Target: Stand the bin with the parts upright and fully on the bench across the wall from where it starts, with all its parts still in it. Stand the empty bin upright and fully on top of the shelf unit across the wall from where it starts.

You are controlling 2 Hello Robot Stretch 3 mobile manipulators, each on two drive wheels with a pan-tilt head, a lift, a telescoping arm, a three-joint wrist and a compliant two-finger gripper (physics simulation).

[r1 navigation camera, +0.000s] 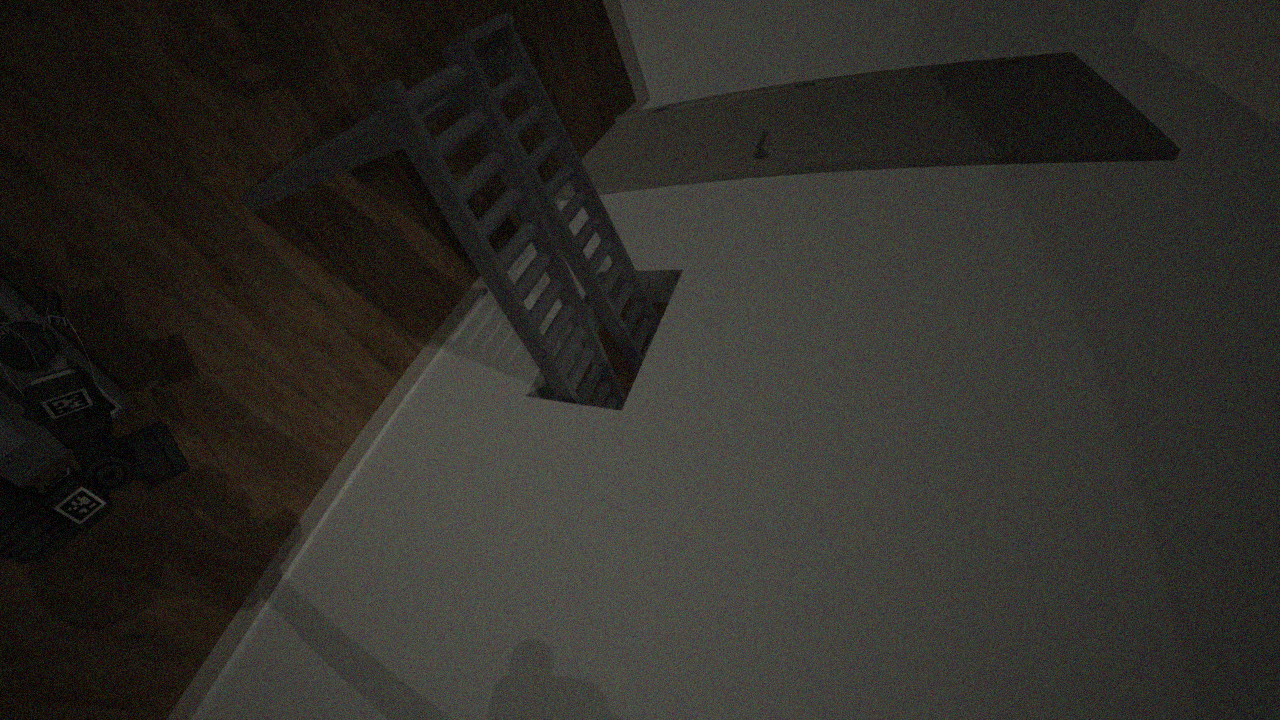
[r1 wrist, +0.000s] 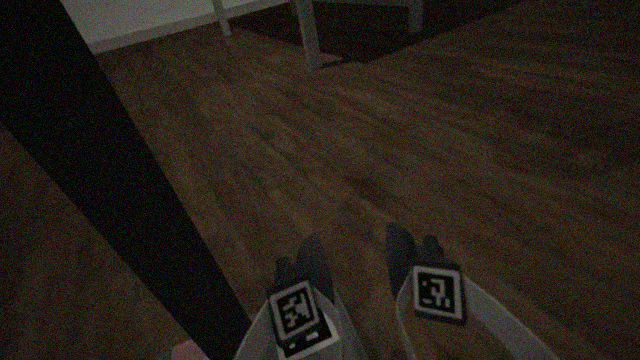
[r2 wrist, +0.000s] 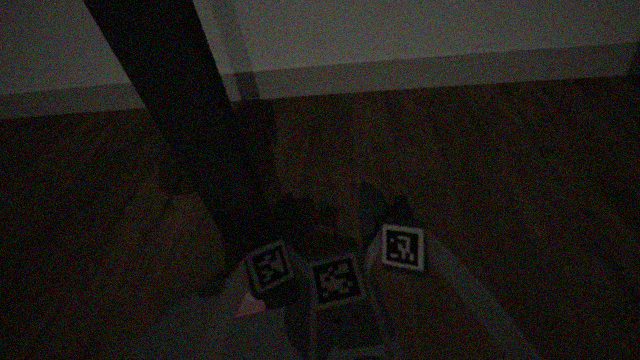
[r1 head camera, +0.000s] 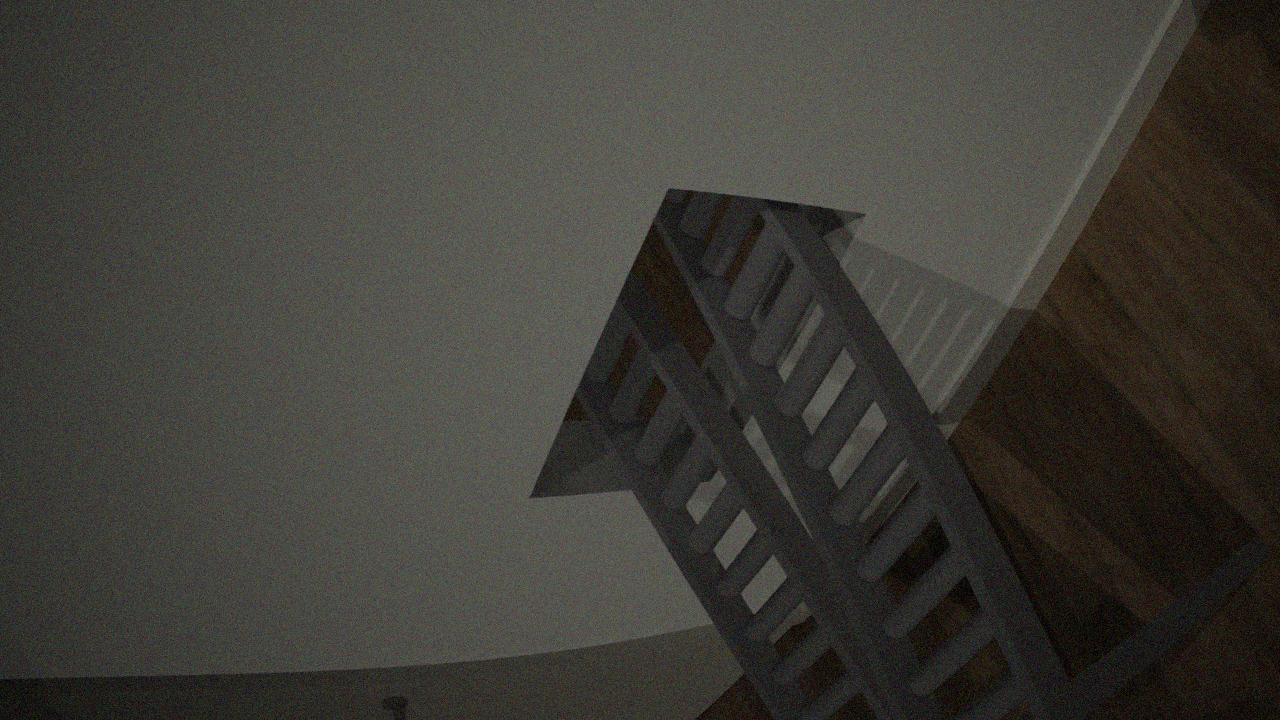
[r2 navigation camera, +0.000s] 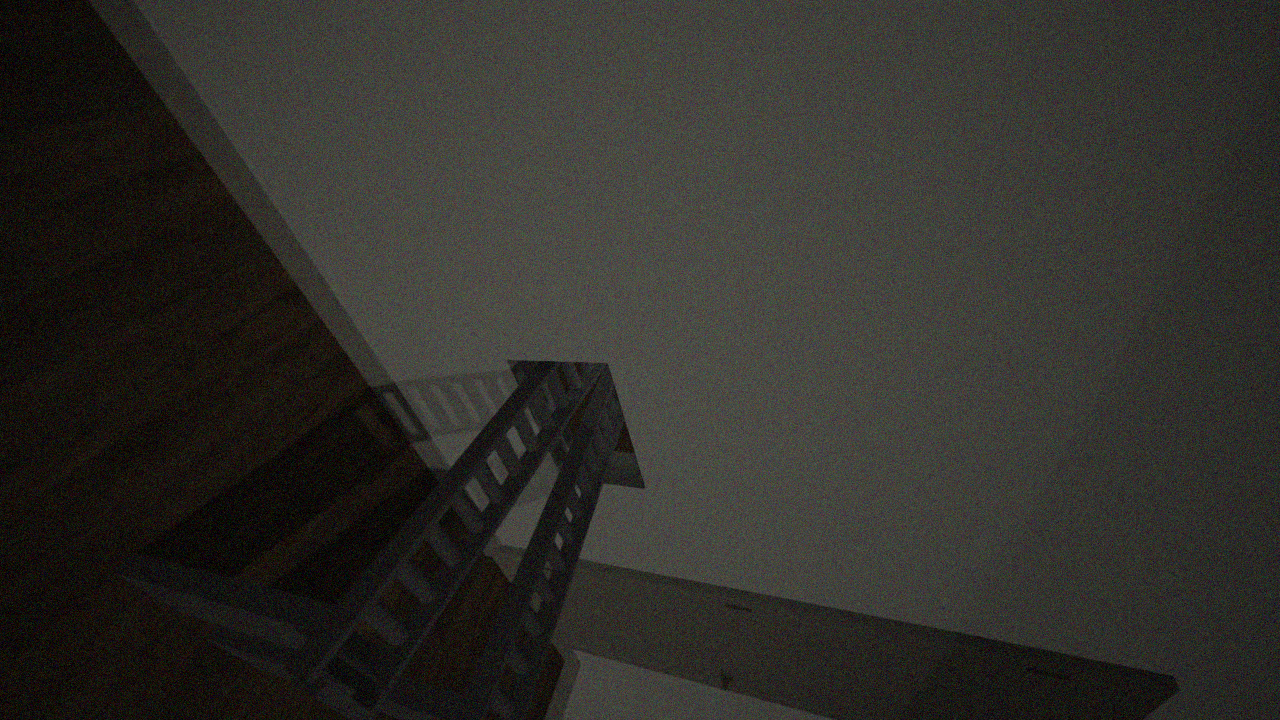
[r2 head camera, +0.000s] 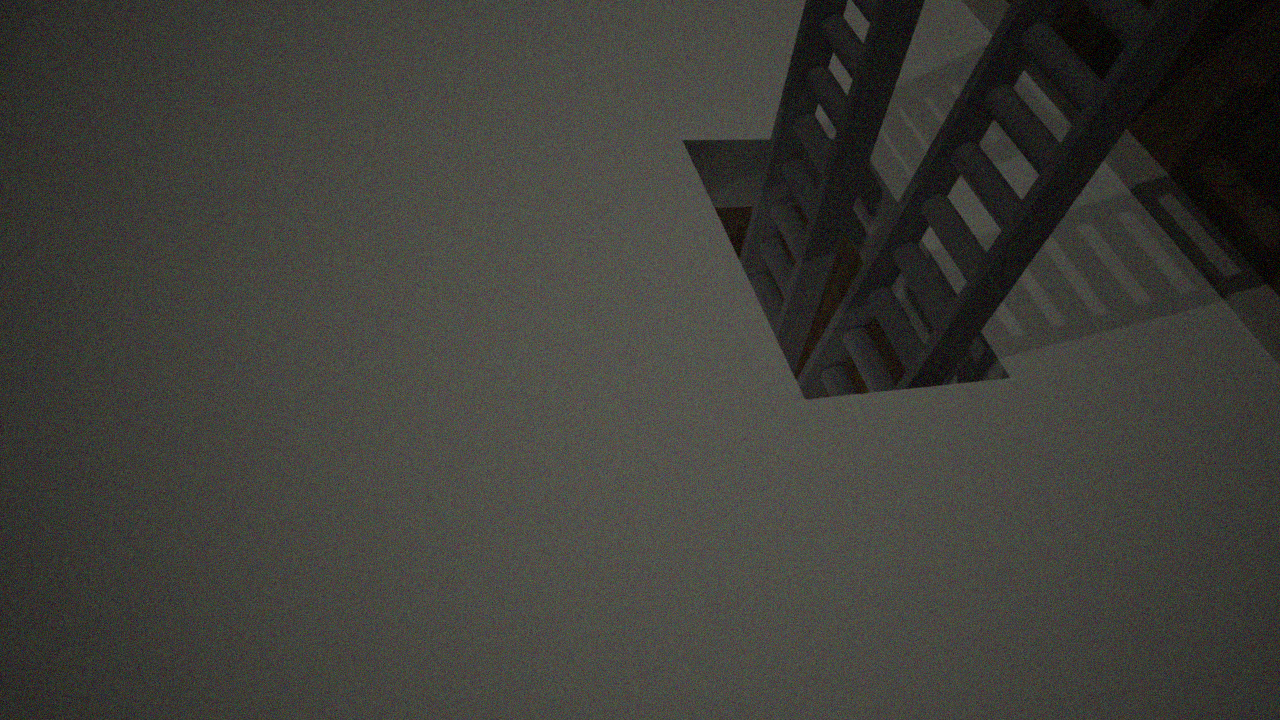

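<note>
The bin with the parts and the empty bin do not show in any view. No bench or shelf unit can be made out. My r1 gripper (r1 wrist: pixel 357 250) is open, its two fingertips apart over wooden floor. Its tagged wrist end (r1 navigation camera: pixel 67 402) also shows at the left of the r1 navigation view. My r2 gripper (r2 wrist: pixel 332 207) is open in the dark r2 wrist view, over floor near the wall foot; its left fingertip is hard to see. Neither gripper has a thing between its fingers.
A grey roller rack (r1 head camera: pixel 895 385) (r1 navigation camera: pixel 487 255) (r2 head camera: pixel 1065 179) (r2 navigation camera: pixel 447 497) passes through a wall opening (r1 head camera: pixel 581 465) (r2 head camera: pixel 733 165). Grey legs (r1 wrist: pixel 307 35) stand ahead of r1's gripper. A brownish panel (r1 navigation camera: pixel 850 125) (r2 navigation camera: pixel 805 626) runs beside the wall. A dark pole (r1 wrist: pixel 135 175) (r2 wrist: pixel 170 75) crosses both wrist views.
</note>
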